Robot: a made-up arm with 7 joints.
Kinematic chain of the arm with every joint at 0, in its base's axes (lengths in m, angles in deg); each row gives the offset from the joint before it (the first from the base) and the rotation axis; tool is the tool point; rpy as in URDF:
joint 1: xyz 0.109 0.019 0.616 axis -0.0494 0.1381 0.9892
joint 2: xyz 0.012 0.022 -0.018 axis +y
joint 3: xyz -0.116 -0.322 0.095 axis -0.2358 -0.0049 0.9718
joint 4: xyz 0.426 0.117 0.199 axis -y
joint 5: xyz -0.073 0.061 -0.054 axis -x
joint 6: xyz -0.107 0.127 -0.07 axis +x
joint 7: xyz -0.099 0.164 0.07 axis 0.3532 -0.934 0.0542
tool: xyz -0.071 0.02 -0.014 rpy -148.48 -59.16 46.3
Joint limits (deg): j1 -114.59..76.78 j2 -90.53..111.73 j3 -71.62..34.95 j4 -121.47..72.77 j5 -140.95..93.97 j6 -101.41..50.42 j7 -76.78..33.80
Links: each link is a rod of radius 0.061 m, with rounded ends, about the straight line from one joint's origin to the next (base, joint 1, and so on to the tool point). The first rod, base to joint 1, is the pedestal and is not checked.
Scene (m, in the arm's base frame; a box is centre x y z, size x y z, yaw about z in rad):
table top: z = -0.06
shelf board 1: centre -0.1 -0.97 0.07 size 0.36 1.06 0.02 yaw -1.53
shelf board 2: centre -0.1 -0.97 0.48 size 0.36 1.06 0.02 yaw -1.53
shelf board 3: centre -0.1 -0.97 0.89 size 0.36 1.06 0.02 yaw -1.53
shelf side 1: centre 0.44 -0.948 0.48 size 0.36 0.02 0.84 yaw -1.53
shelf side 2: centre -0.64 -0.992 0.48 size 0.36 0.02 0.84 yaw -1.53
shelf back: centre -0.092 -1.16 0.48 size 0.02 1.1 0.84 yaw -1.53
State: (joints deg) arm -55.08 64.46 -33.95 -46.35 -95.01 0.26 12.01
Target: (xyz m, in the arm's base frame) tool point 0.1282 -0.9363 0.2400
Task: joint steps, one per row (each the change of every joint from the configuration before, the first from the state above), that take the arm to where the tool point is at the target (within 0.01 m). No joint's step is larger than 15 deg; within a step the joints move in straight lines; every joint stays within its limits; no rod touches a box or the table.
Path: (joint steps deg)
1: -2.42 3.78 1.86 11.92 2.51 0.76 0.08
2: -2.42 3.78 1.85 11.93 2.52 0.76 0.07
3: -2.41 3.78 1.86 11.92 2.51 0.76 0.08
4: -2.42 3.78 1.86 11.92 2.51 0.76 0.07
5: -5.00 10.72 -3.01 -4.58 4.70 -4.46 1.15
6: -4.99 10.71 -3.01 -4.57 4.70 -4.45 1.14
7: -5.00 10.72 -3.01 -4.58 4.69 -4.45 1.15
8: 6.85 -6.18 -1.68 -14.58 -5.51 1.06 -0.84
9: 6.85 -6.17 -1.68 -14.58 -5.52 1.07 -0.84
10: 6.85 -6.18 -1.68 -14.58 -5.51 1.07 -0.83
11: 6.85 -6.18 -1.69 -14.57 -5.52 1.06 -0.84

